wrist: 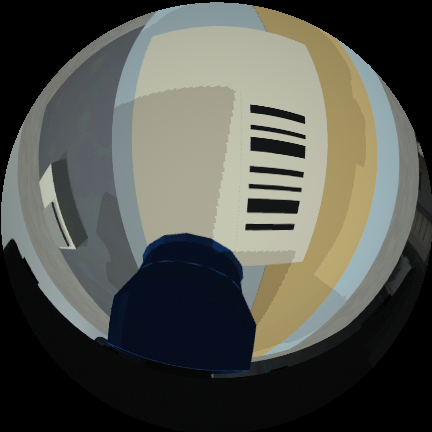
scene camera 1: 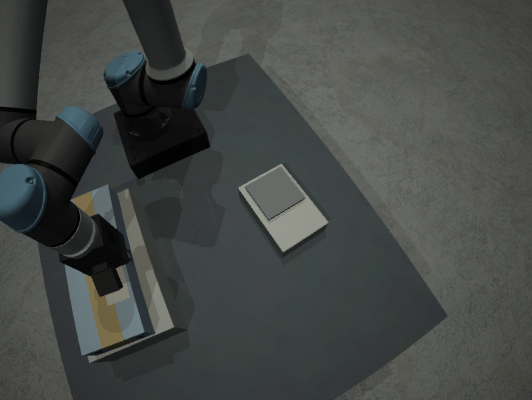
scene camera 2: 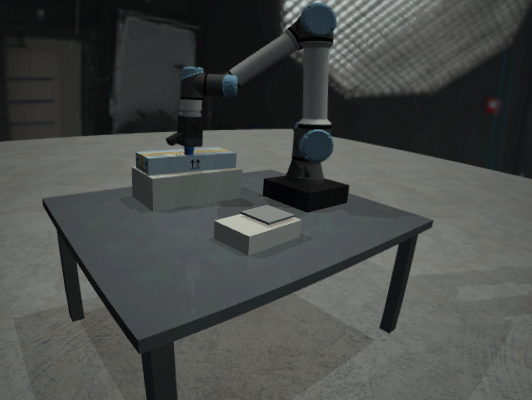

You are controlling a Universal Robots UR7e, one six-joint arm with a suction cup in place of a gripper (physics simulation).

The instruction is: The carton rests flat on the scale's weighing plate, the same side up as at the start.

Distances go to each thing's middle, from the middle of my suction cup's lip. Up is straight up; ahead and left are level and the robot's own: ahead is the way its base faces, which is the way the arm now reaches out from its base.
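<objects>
Cream scale point(scene camera 1: 287, 216): from my suction cup, 40 cm to the left of it, 4 cm behind it, 15 cm below it.
</objects>
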